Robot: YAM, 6 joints.
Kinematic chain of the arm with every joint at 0, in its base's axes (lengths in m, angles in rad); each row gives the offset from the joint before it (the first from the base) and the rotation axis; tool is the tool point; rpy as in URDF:
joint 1: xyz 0 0 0.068 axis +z
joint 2: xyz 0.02 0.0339 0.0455 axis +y
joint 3: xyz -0.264 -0.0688 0 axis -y
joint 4: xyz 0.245 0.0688 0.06 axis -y
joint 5: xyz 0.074 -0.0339 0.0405 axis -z
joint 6: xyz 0.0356 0 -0.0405 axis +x
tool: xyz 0 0 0 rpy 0 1.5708 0
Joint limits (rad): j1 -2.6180..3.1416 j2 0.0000..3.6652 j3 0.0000..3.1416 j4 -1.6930..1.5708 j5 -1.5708..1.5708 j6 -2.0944..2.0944
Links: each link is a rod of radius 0.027 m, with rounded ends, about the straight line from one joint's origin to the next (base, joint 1, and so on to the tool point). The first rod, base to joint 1, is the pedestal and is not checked.
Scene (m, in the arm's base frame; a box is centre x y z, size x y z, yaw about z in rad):
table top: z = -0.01
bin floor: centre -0.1 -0.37 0 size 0.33 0.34 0.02 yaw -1.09
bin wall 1: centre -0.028 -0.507 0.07 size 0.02 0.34 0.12 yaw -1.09
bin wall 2: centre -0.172 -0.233 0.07 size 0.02 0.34 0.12 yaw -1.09
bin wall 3: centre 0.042 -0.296 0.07 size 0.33 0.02 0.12 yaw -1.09
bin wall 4: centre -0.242 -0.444 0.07 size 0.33 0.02 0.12 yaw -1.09
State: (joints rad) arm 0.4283 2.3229 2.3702 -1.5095 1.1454 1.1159
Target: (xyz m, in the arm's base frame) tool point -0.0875 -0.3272 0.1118
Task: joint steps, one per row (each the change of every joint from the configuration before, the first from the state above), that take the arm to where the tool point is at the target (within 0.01 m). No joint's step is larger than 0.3 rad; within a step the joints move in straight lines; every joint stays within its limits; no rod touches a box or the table.
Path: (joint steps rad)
1: -0.2604 -0.2455 -0.0080 -0.0356 0.0474 -0.1299
2: -0.2605 -0.2456 -0.0079 -0.0355 0.0474 -0.1299
3: -0.2604 -0.2455 -0.0080 -0.0356 0.0474 -0.1300
4: -0.2604 -0.2456 -0.0079 -0.0356 0.0474 -0.1299
5: -0.2810 0.2474 -0.2112 -0.0103 -0.0539 0.1299
6: -0.2810 0.2475 -0.2112 -0.0103 -0.0539 0.1300
7: -0.2810 0.2474 -0.2112 -0.0103 -0.0539 0.1299
8: -0.2810 0.2474 -0.2112 -0.0103 -0.0539 0.1299

